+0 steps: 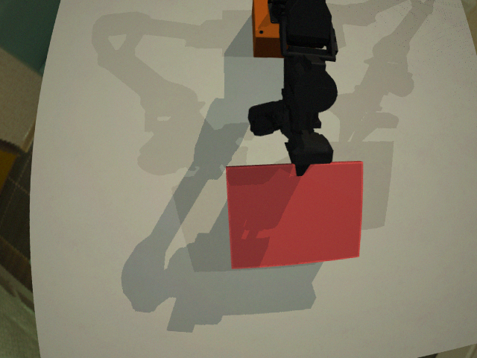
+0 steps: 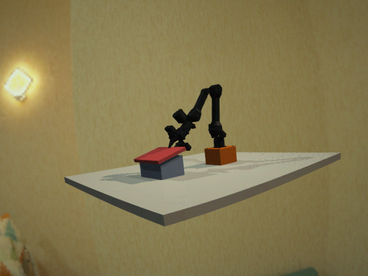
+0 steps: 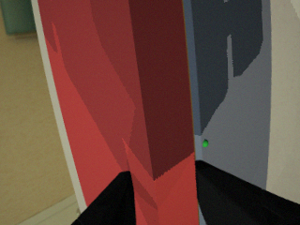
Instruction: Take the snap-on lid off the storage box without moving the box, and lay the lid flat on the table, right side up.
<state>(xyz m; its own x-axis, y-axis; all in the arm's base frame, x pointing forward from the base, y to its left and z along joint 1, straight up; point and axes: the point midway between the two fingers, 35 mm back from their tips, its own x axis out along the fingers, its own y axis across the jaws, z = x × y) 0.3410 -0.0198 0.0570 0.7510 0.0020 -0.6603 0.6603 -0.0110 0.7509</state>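
My gripper tip is now 80 mm short of the red lid and 10 mm above it. From my gripper tip the other things lie so: grey-blue storage box (70 mm ahead, 80 mm below).
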